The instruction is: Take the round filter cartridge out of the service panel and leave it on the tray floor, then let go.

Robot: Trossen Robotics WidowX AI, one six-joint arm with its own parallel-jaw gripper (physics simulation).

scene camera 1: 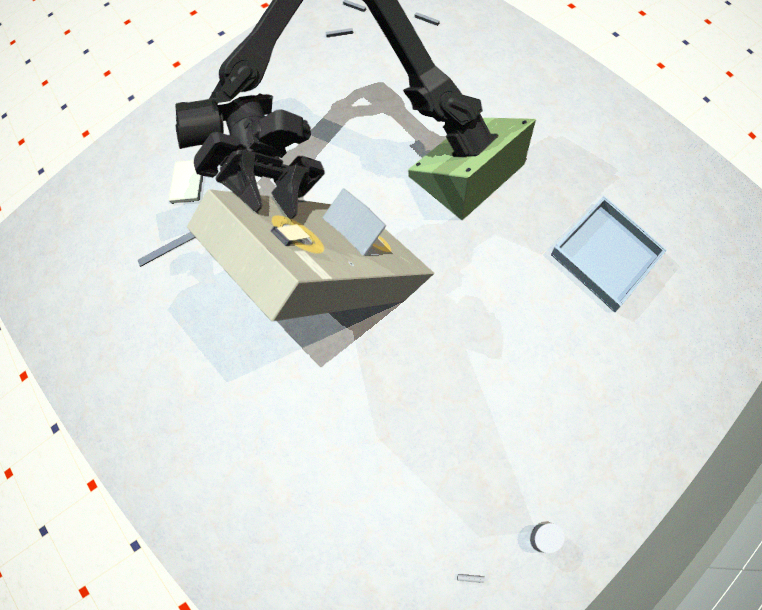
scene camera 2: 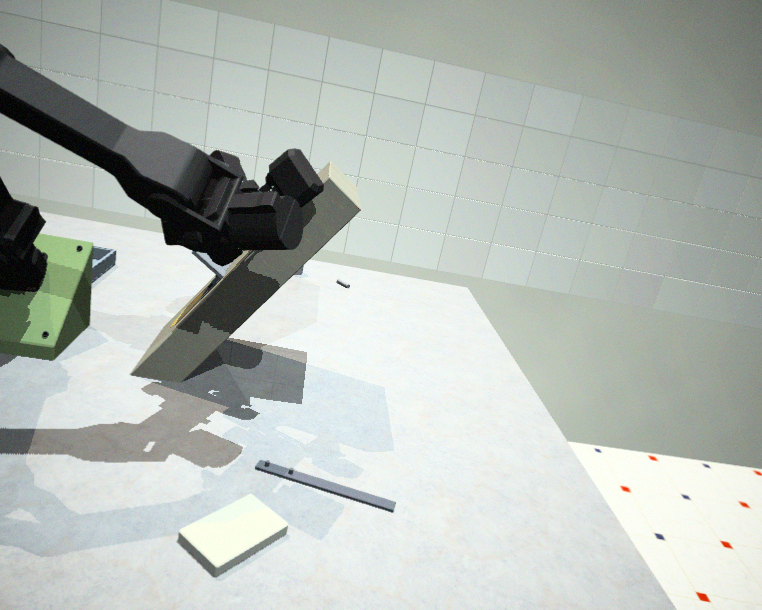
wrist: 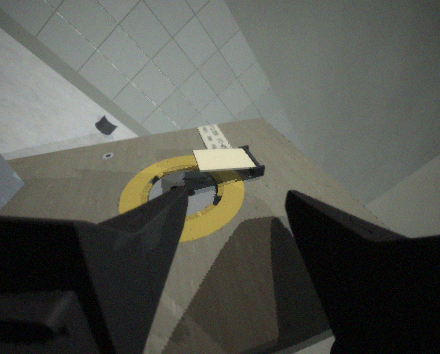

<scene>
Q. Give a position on a cream latch tab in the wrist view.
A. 215, 159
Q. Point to a blue-grey tray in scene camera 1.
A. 607, 251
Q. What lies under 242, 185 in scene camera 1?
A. The gripper.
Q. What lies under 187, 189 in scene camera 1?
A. A cream pad.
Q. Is the gripper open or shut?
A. Part open.
</scene>
